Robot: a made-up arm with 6 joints. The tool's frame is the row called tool.
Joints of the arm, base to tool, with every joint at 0 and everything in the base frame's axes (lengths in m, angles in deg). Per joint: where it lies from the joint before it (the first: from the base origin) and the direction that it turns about. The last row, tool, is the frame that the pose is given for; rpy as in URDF.
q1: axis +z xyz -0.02 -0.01 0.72
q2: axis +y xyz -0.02 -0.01 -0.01
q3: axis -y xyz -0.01 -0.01 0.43
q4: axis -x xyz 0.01 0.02 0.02
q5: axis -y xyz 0.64 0 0
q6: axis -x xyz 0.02 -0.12 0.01
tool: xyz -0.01 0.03 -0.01 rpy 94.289 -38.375 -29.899
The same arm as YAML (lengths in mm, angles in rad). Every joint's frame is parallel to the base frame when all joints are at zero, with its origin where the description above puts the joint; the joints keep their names.
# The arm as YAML. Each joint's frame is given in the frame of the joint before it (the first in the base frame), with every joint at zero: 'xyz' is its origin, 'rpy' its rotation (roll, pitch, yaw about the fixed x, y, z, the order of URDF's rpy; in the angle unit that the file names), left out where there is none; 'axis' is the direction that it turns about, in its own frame. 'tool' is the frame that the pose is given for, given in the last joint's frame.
units:
  length: mm
  angle: rad
joints:
  - name: q1
    type: revolute
    origin:
      xyz: [-20.0, -10.0, 720.0]
    axis: [0.0, 0.0, 1.0]
  - name: q2
    type: revolute
    origin:
      xyz: [-20.0, -10.0, -10.0]
    axis: [0.0, 1.0, 0.0]
  - name: q3
    type: revolute
    origin:
      xyz: [-10.0, -10.0, 430.0]
    axis: [0.0, -1.0, 0.0]
  - name: q4
    type: revolute
    origin:
      xyz: [10.0, 20.0, 20.0]
    axis: [-1.0, 0.0, 0.0]
  - name: q5
    type: revolute
    origin:
      xyz: [640.0, 0.0, 0.0]
    axis: [0.0, -1.0, 0.0]
  - name: q6
    type: revolute
    origin:
      xyz: [20.0, -120.0, 10.0]
    axis: [-1.0, 0.0, 0.0]
tool:
  origin:
    xyz: [-10.0, 30.0, -10.0]
    rpy: [1.6457, -0.6698, -0.5218]

